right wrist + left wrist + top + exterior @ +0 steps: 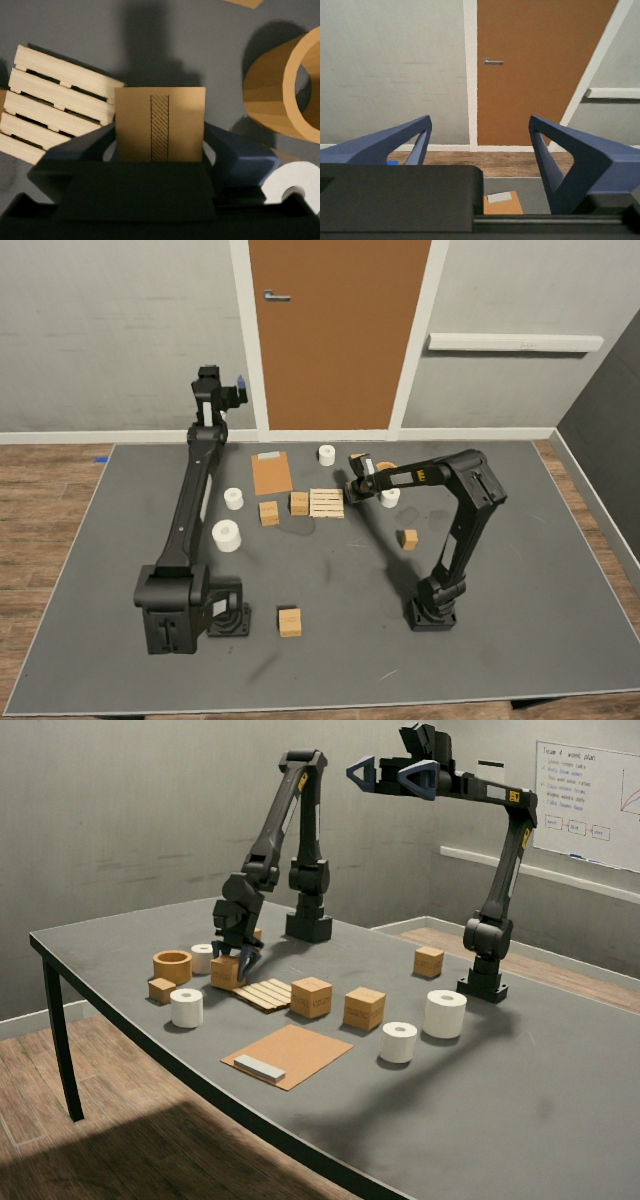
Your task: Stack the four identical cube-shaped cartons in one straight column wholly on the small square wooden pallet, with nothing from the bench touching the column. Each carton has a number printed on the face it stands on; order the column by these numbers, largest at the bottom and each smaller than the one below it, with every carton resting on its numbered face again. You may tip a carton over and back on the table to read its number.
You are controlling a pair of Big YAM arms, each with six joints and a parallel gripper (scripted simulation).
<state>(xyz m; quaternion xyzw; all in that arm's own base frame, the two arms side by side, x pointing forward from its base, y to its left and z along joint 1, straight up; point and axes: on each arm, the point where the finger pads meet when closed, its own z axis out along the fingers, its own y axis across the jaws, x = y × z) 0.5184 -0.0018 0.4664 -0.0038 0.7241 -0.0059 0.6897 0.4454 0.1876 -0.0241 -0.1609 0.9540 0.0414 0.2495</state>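
Now: the orange ring 80 mm ahead of my right hand and 120 mm to the right of it. Round my right hand: roll: 180 mm behind, 450 mm to the left, 10 mm above.
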